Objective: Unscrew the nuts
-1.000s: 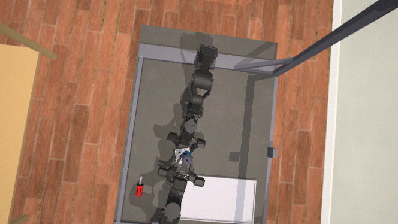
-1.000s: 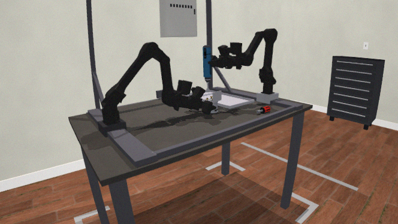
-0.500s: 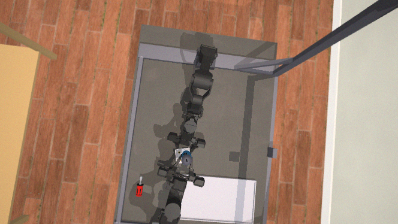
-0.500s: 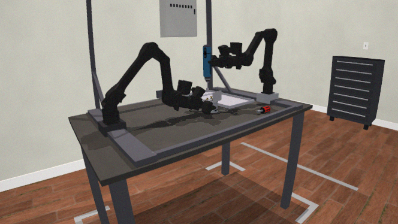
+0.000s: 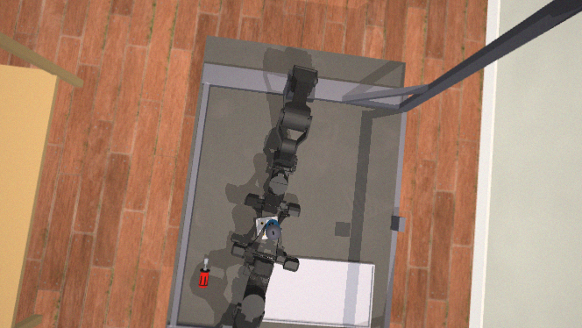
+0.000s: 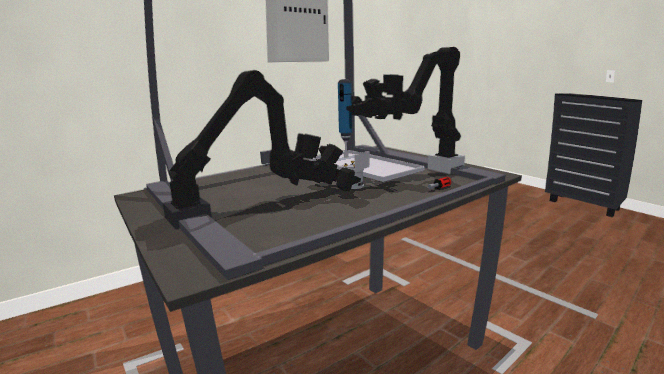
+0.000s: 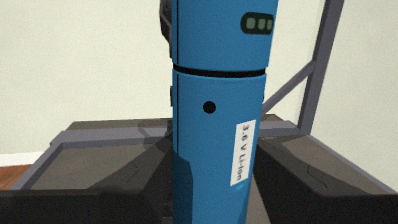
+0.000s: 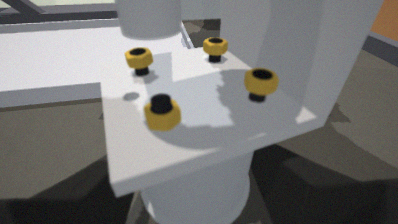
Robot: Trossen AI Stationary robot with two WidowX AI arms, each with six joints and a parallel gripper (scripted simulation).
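Now: right hand 30 mm to the right of the joint module. Also, from my right hand: grey socket 10 mm behind, 10 mm to the left, 80 mm above; red-handled tool 170 mm ahead, 240 mm to the left, 20 mm below; white bracket 30 mm to the left, 40 mm above.
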